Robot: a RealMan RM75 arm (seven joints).
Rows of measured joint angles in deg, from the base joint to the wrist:
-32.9 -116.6 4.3 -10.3 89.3 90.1 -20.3
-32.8 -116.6 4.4 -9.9 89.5 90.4 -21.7
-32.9 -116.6 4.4 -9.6 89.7 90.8 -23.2
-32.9 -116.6 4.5 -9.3 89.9 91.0 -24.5
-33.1 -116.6 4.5 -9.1 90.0 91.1 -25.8
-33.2 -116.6 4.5 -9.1 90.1 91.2 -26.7
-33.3 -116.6 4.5 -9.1 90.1 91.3 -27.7
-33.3 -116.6 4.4 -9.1 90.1 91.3 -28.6
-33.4 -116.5 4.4 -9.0 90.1 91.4 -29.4
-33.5 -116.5 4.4 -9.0 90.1 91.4 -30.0
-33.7 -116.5 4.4 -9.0 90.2 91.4 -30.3
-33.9 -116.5 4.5 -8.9 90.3 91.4 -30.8
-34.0 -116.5 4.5 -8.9 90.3 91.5 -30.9
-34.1 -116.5 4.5 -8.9 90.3 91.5 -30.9
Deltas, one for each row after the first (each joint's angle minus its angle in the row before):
0.1 0.0 0.1 0.4 0.2 0.3 -1.4
-0.1 0.0 0.0 0.3 0.2 0.4 -1.5
0.0 0.0 0.1 0.3 0.2 0.2 -1.3
-0.2 0.0 0.0 0.2 0.1 0.1 -1.3
-0.1 0.0 0.0 0.0 0.1 0.1 -0.9
-0.1 0.0 0.0 0.0 0.0 0.1 -1.0
0.0 0.0 -0.1 0.0 0.0 0.0 -0.9
-0.1 0.1 0.0 0.1 0.0 0.1 -0.8
-0.1 0.0 0.0 0.0 0.0 0.0 -0.6
-0.2 0.0 0.0 0.0 0.1 0.0 -0.3
-0.2 0.0 0.1 0.1 0.1 0.0 -0.5
-0.1 0.0 0.0 0.0 0.0 0.1 -0.1
-0.1 0.0 0.0 0.0 0.0 0.0 0.0

